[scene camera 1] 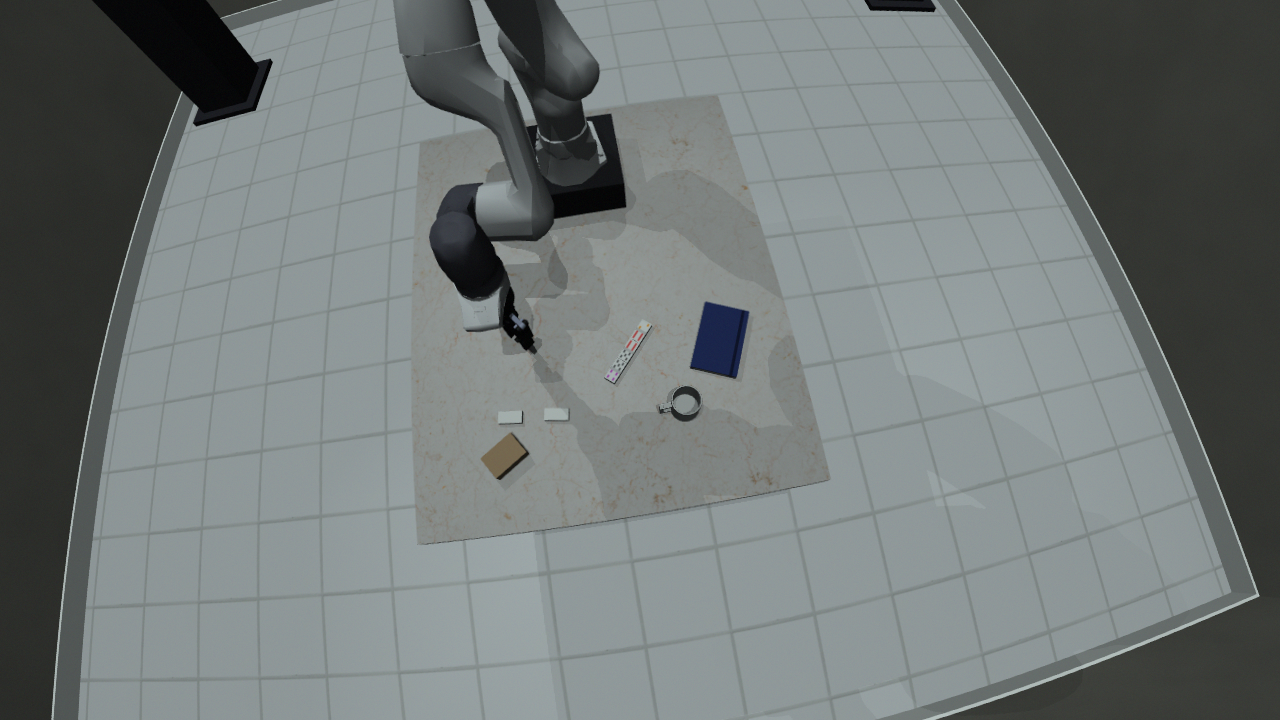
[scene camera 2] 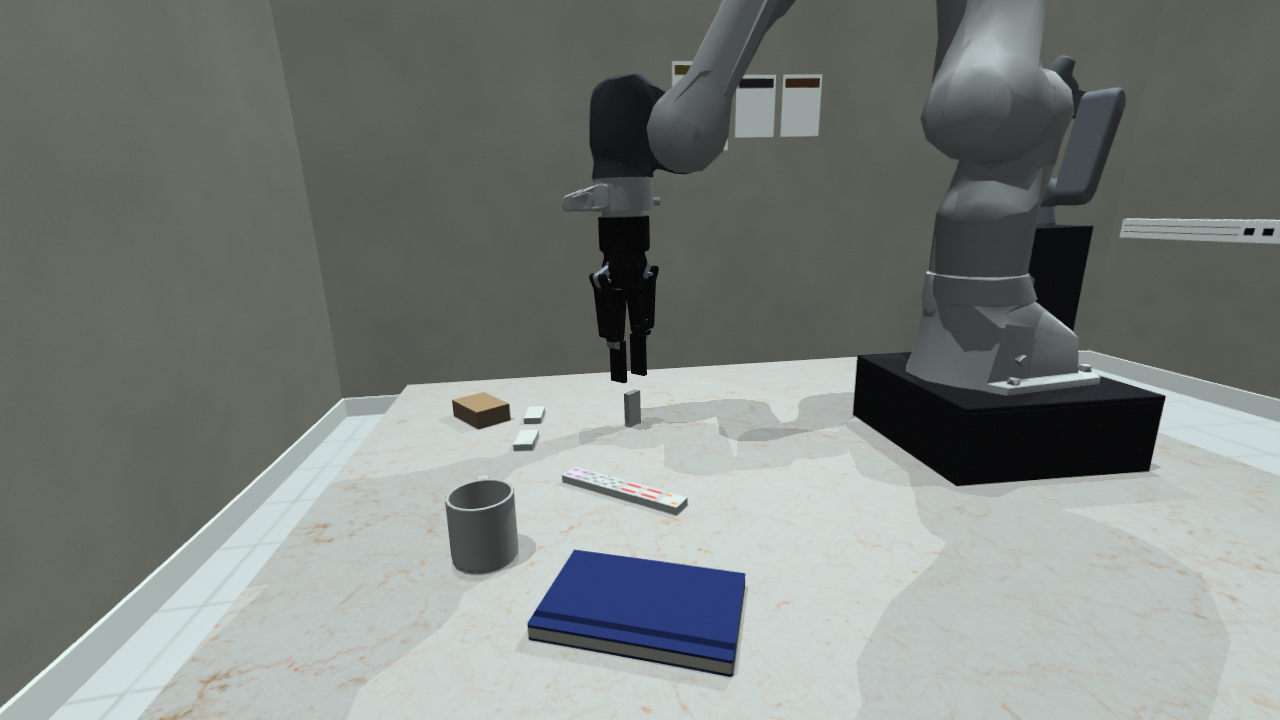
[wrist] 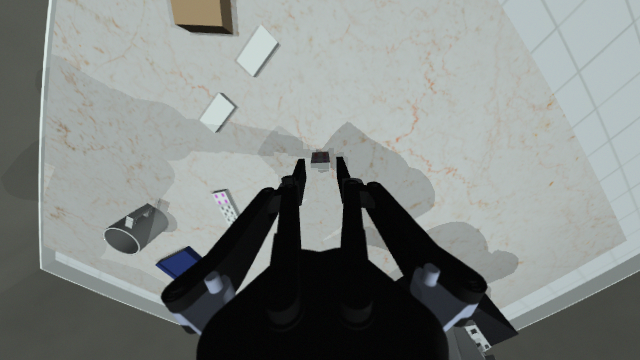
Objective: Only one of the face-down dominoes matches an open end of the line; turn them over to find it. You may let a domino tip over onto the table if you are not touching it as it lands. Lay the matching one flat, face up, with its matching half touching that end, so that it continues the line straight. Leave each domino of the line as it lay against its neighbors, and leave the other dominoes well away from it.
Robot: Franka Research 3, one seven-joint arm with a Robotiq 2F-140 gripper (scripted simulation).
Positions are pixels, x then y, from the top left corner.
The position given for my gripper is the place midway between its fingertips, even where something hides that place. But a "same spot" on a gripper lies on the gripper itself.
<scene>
my gripper: scene camera 1; scene camera 2; wrist 321,167
grey mug: scene camera 1; scene camera 2 481,541; wrist
same spot on my gripper: (scene camera 2: 610,303) = (scene camera 1: 529,328)
same spot on grey mug: (wrist: 145,224) = (scene camera 1: 673,399)
</scene>
